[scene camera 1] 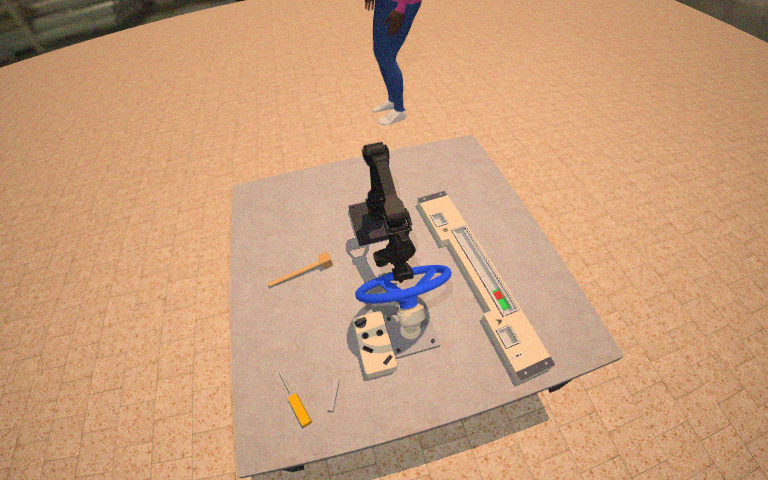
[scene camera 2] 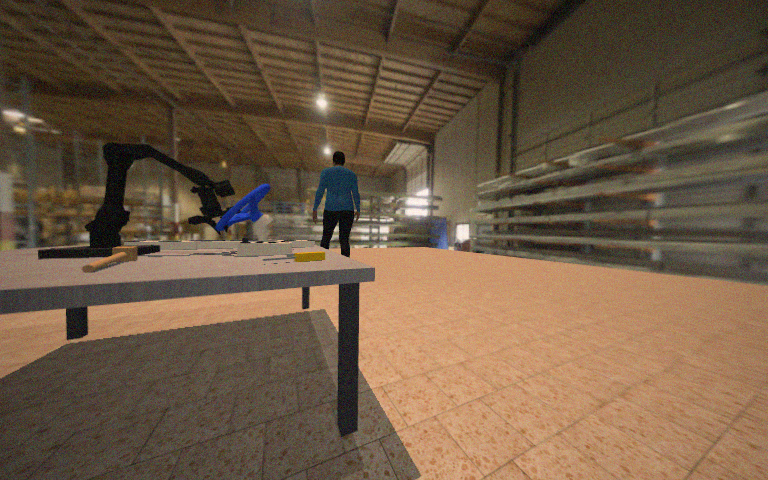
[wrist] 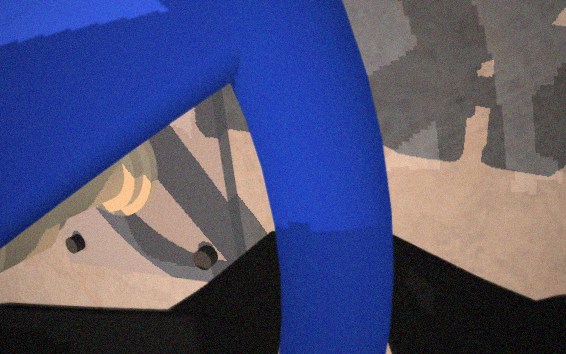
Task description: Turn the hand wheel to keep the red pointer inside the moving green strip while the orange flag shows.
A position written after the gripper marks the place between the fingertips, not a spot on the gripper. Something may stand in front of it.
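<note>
Blue hand wheel (scene camera 2: 255,196) visible. Gripper (scene camera 1: 400,280) visible, also in the wrist view (wrist: 325,243).
</note>
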